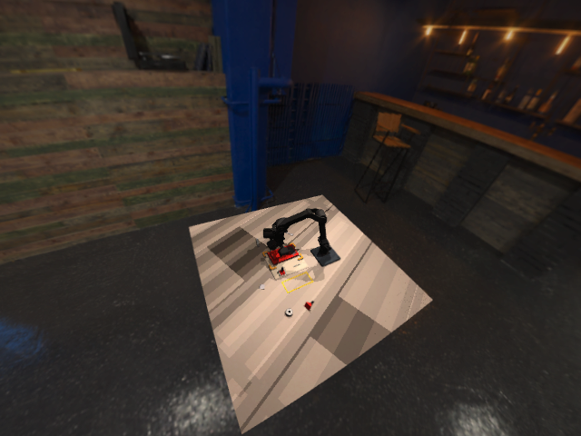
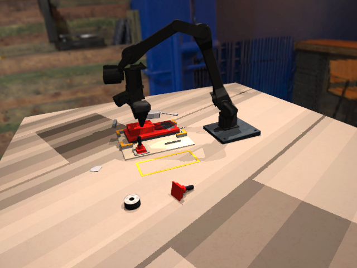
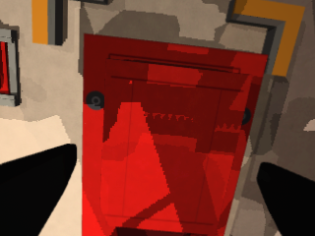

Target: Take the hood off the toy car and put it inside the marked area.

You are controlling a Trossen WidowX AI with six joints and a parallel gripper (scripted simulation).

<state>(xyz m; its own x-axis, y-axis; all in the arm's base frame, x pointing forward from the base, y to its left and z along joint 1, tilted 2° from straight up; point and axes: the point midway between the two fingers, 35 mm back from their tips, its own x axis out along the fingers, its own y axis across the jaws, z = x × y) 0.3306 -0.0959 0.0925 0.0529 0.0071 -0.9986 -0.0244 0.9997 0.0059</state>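
My gripper tip is now 2 cm above the hood. From my gripper tip the other things lie so: black wheel: 39 cm to the left, 11 cm ahead, 5 cm below.
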